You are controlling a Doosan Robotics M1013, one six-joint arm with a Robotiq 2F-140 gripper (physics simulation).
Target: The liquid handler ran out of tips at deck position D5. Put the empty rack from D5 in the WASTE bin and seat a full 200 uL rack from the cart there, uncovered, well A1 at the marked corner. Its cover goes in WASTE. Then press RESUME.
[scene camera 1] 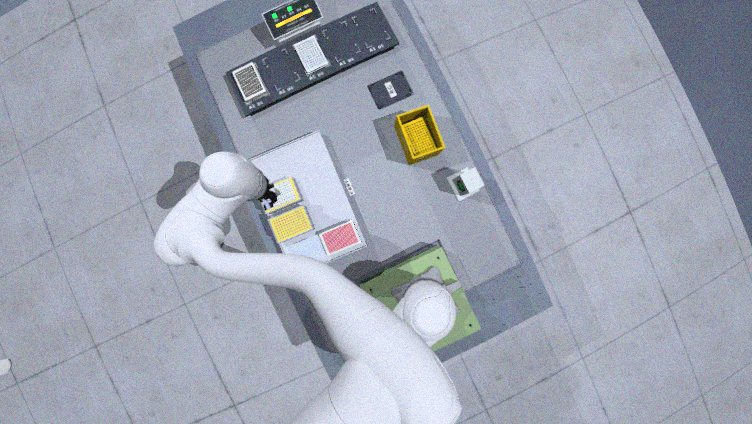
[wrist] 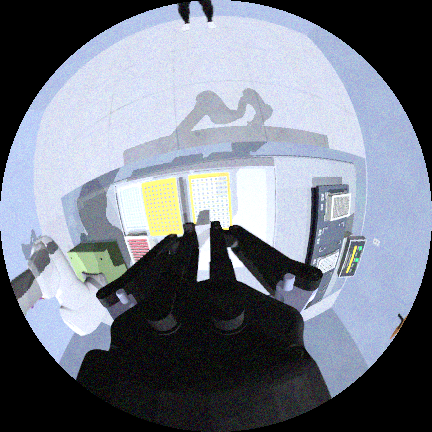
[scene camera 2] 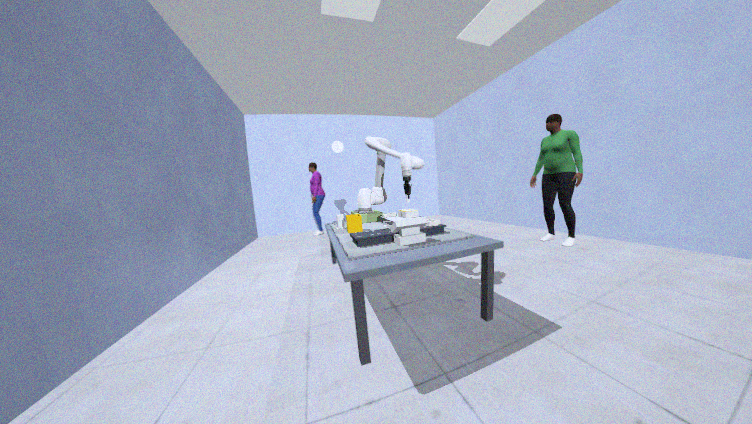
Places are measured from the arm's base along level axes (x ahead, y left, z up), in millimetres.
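Pixels of known places: gripper, between the fingertips: (scene camera 1: pixel 276 194) (wrist: pixel 205 219) (scene camera 2: pixel 408 202); arm's base, origin of its link: (scene camera 2: pixel 365 212).
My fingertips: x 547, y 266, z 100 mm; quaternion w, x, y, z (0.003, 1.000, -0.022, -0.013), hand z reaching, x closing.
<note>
Ahead of a thing's pixels: the offset from my fingertips to its middle. "spot": to the spot under its first point.
My gripper (scene camera 1: pixel 269 196) (scene camera 2: pixel 408 197) (wrist: pixel 205 219) is shut and empty, above the near edge of a yellow-rimmed rack with pale wells @(81 mm down, 9 mm ahead, 8 mm left) (scene camera 1: pixel 285 190) (wrist: pixel 210 192) on the white cart tray @(166 mm down, 51 mm back, 54 mm right) (scene camera 1: pixel 302 155) (wrist: pixel 254 195). Beside it is a full-yellow rack @(81 mm down, 99 mm back, 18 mm left) (scene camera 1: pixel 290 223) (wrist: pixel 162 207). I cannot tell whether either has a clear cover. The dark deck (scene camera 1: pixel 279 73) (wrist: pixel 337 225) has marked corners and no rack at its right end, D5, in scene view 1. The yellow waste bin @(131 mm down, 27 mm back, 522 mm right) (scene camera 1: pixel 402 142) (scene camera 2: pixel 354 223) holds a yellow gridded piece @(137 mm down, 33 mm back, 517 mm right) (scene camera 1: pixel 419 135). A white box with a green-lit face @(134 mm down, 256 mm back, 601 mm right) (scene camera 1: pixel 466 183) stands near the table's right edge; its label is unreadable.
A red rack @(123 mm down, 219 mm back, 107 mm right) (scene camera 1: pixel 341 238) (wrist: pixel 138 248) and a pale blue rack @(132 mm down, 206 mm back, 28 mm left) (scene camera 1: pixel 304 247) (wrist: pixel 131 207) are on the tray. The deck holds a brown-and-white rack @(128 mm down, 441 mm ahead, 72 mm right) (scene camera 1: pixel 249 81) (wrist: pixel 341 206) and a white rack @(136 mm down, 433 mm ahead, 320 mm right) (scene camera 1: pixel 311 54). A dark labelled pad @(spot: 191 mm down, 194 mm ahead, 491 mm right) (scene camera 1: pixel 381 93) lies near the bin. A display @(spot: 83 mm down, 559 mm ahead, 316 mm right) (scene camera 1: pixel 292 20) (wrist: pixel 352 256) stands behind the deck.
</note>
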